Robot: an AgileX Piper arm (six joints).
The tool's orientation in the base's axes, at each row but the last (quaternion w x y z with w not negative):
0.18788, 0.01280, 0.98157, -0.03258
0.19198, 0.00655, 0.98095, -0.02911
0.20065, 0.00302, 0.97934, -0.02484
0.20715, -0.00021, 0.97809, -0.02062
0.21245, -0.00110, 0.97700, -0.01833
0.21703, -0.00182, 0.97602, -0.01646
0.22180, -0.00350, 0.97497, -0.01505
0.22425, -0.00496, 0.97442, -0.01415
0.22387, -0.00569, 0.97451, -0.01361
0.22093, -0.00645, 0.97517, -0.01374
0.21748, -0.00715, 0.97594, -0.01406
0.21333, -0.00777, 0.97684, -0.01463
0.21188, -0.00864, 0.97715, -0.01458
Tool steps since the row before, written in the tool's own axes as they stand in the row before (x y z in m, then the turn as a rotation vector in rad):
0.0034, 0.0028, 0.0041, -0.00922, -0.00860, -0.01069
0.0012, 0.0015, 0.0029, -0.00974, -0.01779, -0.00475
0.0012, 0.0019, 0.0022, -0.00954, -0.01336, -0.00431
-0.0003, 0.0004, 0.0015, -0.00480, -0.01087, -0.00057
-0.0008, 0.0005, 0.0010, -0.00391, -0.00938, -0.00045
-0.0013, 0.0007, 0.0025, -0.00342, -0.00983, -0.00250
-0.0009, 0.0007, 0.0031, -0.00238, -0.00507, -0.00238
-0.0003, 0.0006, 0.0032, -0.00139, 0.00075, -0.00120
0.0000, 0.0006, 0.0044, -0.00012, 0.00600, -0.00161
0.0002, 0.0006, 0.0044, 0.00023, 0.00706, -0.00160
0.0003, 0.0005, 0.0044, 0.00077, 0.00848, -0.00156
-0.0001, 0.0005, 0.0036, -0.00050, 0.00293, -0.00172
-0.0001, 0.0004, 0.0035, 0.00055, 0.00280, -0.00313
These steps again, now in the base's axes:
-0.0015, 0.0026, -0.0052, 0.00431, -0.00796, 0.01383
0.0000, 0.0013, -0.0032, 0.00681, -0.01749, 0.00904
-0.0002, 0.0018, -0.0026, 0.00687, -0.01309, 0.00834
0.0009, 0.0003, -0.0013, 0.00407, -0.01079, 0.00291
0.0011, 0.0005, -0.0006, 0.00332, -0.00932, 0.00237
0.0022, 0.0006, -0.0017, 0.00200, -0.00971, 0.00404
0.0022, 0.0006, -0.0024, 0.00112, -0.00497, 0.00333
0.0017, 0.0005, -0.0028, 0.00072, 0.00080, 0.00166
0.0019, 0.0005, -0.0040, -0.00062, 0.00604, 0.00133
0.0017, 0.0005, -0.0041, -0.00094, 0.00709, 0.00113
0.0016, 0.0004, -0.0041, -0.00143, 0.00850, 0.00083
0.0016, 0.0004, -0.0032, -0.00029, 0.00298, 0.00168
0.0015, 0.0003, -0.0032, -0.00183, 0.00286, 0.00253

